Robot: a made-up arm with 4 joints.
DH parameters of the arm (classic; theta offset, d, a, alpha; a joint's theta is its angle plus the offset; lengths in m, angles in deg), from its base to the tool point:
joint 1: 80.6 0 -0.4 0
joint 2: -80.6 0.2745 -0.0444 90
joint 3: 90 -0.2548 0.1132 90
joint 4: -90 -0.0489 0.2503 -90
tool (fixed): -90 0.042 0 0
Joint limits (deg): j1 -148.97..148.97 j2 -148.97..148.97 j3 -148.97..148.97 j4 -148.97..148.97
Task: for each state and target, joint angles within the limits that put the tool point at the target. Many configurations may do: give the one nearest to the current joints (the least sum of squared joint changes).
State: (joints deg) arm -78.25 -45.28 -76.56 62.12
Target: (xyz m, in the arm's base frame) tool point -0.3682 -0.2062 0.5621
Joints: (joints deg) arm -99.51 -44.95 -46.42 74.95
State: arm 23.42 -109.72 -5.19 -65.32
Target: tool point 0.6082 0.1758 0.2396
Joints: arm 68.05 -114.81 -5.69 -46.64
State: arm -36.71 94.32 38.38 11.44
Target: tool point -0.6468 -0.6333 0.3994
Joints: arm -18.48 113.36 45.20 16.99
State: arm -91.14 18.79 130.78 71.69
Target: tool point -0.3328 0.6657 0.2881
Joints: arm -104.11 46.19 80.21 70.77
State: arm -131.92 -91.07 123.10 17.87
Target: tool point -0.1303 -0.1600 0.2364
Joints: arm -148.97 -76.00 88.20 54.96
